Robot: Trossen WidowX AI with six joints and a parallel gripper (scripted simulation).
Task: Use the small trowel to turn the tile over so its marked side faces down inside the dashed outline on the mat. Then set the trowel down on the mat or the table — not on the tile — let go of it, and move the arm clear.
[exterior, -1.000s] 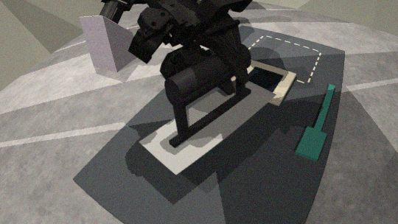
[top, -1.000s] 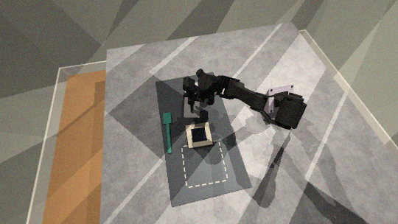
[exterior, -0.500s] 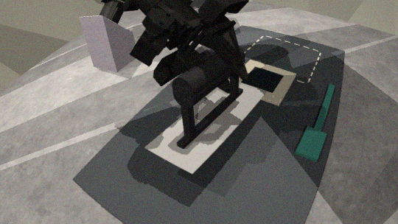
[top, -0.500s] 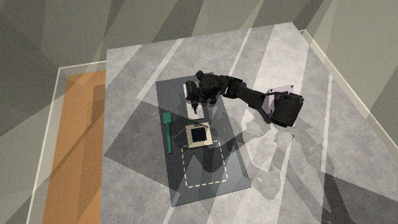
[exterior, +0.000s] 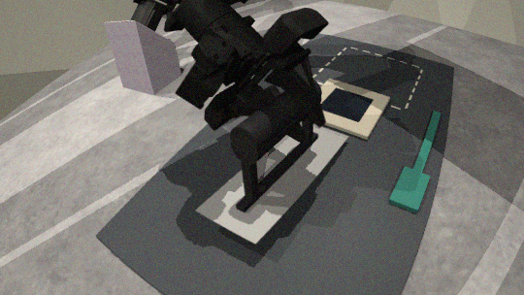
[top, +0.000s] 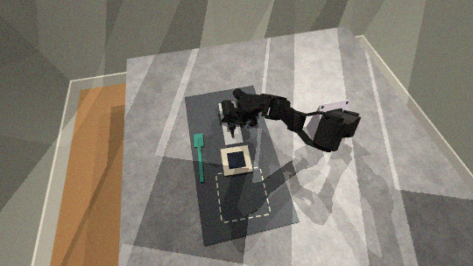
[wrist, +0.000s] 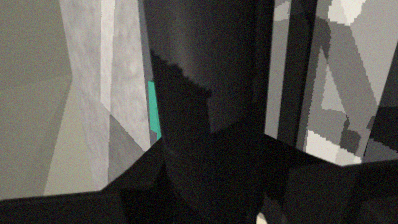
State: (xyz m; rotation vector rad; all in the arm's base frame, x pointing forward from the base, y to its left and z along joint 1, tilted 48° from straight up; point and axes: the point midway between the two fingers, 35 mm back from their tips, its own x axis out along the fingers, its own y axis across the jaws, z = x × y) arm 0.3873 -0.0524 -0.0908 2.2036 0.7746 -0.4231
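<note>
The cream tile is 10 mm behind my gripper tip, 150 mm to the left of it and 60 mm below it. Round my gripper tip: teal trowel: 130 mm ahead, 80 mm to the left, 60 mm below.
</note>
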